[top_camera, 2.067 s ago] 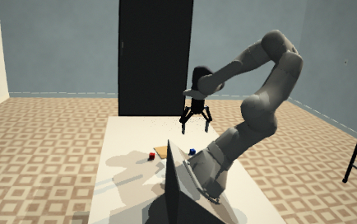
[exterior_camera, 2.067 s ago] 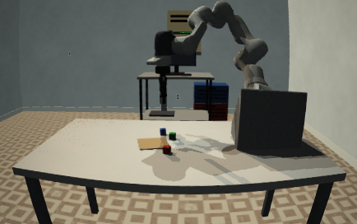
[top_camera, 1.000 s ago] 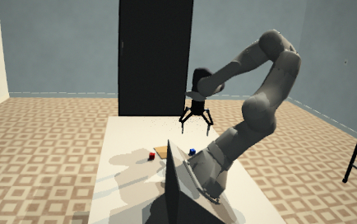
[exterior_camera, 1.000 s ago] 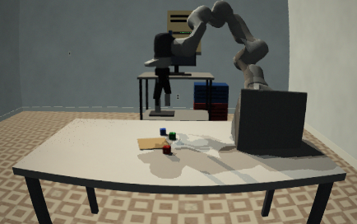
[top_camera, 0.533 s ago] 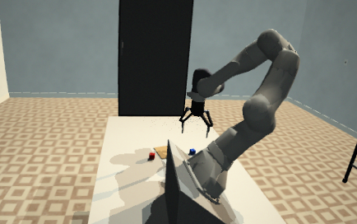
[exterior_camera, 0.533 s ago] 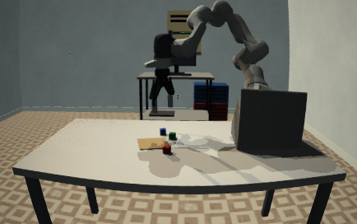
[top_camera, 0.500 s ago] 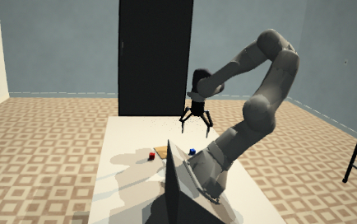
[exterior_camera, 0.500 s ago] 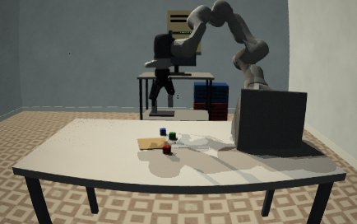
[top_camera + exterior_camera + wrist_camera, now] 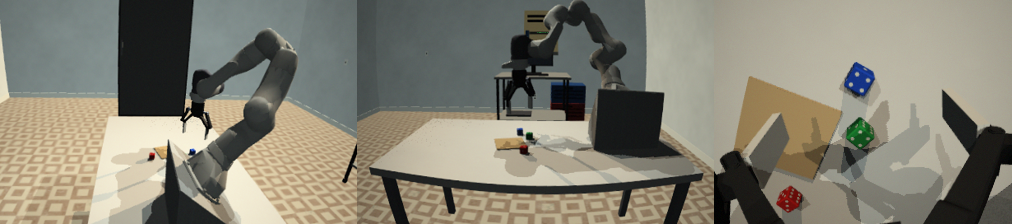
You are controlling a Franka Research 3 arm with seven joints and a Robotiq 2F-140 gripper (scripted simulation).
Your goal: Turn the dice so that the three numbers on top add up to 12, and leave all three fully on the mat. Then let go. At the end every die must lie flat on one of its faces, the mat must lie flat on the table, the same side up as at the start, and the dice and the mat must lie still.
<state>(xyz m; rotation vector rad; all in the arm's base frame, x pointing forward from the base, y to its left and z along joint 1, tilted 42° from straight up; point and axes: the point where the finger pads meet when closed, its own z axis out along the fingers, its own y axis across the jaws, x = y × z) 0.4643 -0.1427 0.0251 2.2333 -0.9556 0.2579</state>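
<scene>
The blue die lies 120 mm below my hand. From my hand the other things lie so: red die (30 mm behind, 250 mm to the left, 120 mm below); then green die (50 mm behind, 70 mm to the left, 120 mm below); then tan mat (40 mm ahead, 140 mm to the left, 130 mm below).
</scene>
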